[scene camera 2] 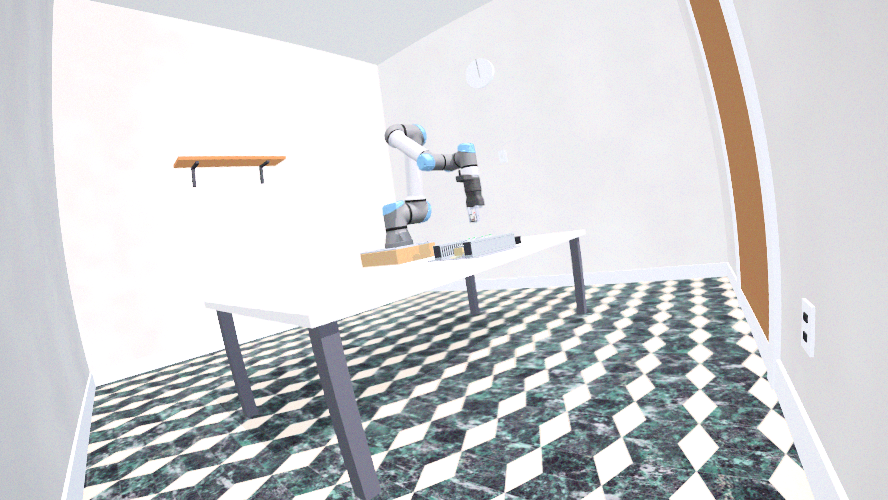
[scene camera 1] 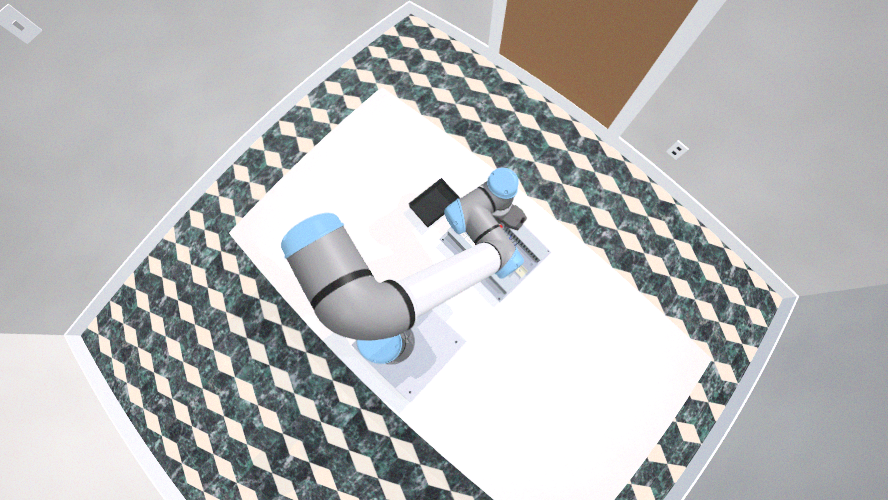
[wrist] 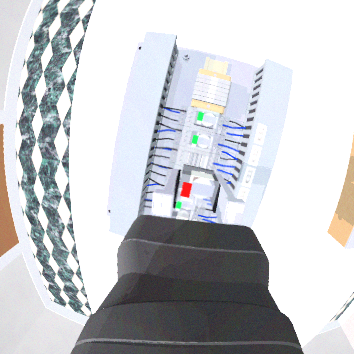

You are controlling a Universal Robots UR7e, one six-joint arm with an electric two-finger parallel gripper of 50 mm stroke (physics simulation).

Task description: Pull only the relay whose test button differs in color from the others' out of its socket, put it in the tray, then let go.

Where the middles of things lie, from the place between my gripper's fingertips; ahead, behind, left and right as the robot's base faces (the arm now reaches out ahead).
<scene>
The grey panel (wrist: 184, 74) is 130 mm below my hand and 20 mm to the right of it.
</scene>
